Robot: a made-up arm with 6 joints. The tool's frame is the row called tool.
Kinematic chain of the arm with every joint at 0, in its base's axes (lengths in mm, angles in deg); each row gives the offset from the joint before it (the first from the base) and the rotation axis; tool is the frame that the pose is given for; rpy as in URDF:
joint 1: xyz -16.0 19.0 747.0 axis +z
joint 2: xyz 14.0 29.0 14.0 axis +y
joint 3: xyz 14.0 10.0 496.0 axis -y
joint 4: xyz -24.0 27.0 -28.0 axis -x
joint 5: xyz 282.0 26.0 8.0 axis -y
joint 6: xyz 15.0 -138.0 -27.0 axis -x
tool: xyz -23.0 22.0 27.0 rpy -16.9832 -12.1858 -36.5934
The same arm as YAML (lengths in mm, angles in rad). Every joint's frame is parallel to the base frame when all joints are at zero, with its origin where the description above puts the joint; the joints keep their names.
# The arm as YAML. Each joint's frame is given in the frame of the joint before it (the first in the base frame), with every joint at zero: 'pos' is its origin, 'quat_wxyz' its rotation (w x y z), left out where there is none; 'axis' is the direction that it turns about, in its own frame. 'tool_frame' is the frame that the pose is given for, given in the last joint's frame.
length_unit: mm
angle_unit: rad
joints:
  - joint: joint 1
    pos: [-16.0, 19.0, 747.0]
    axis: "+z"
  - joint: joint 2
    pos: [14.0, 29.0, 14.0]
    axis: "+y"
  - joint: joint 3
    pos: [14.0, 10.0, 496.0]
    axis: "-y"
  - joint: joint 4
    pos: [-24.0, 27.0, -28.0]
    axis: "-x"
  - joint: joint 5
    pos: [282.0, 26.0, 8.0]
    axis: "-y"
  - joint: joint 6
    pos: [15.0, -138.0, -27.0]
    axis: "-x"
tool_frame:
  pos: [-23.0, 22.0, 27.0]
  quat_wxyz: [0.92881, -0.172363, -0.053574, -0.323623]

